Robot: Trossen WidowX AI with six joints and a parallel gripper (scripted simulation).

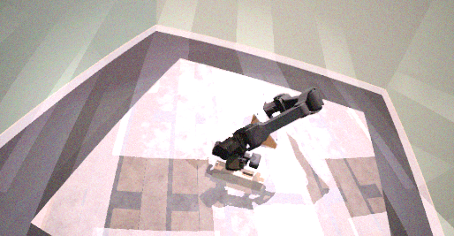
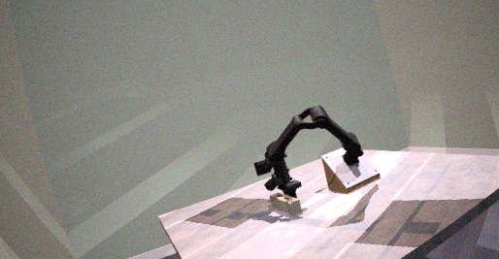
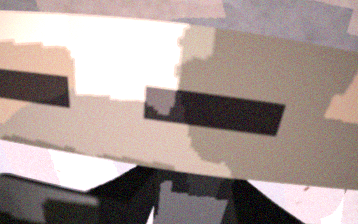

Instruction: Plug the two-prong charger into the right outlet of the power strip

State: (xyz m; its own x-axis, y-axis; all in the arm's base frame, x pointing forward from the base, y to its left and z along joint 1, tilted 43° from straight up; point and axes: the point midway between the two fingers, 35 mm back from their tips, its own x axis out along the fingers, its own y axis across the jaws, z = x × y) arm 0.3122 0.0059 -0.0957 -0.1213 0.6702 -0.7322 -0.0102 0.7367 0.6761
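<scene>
Now: gripper tip 20 mm short of the charger and 10 mm below it.
</scene>
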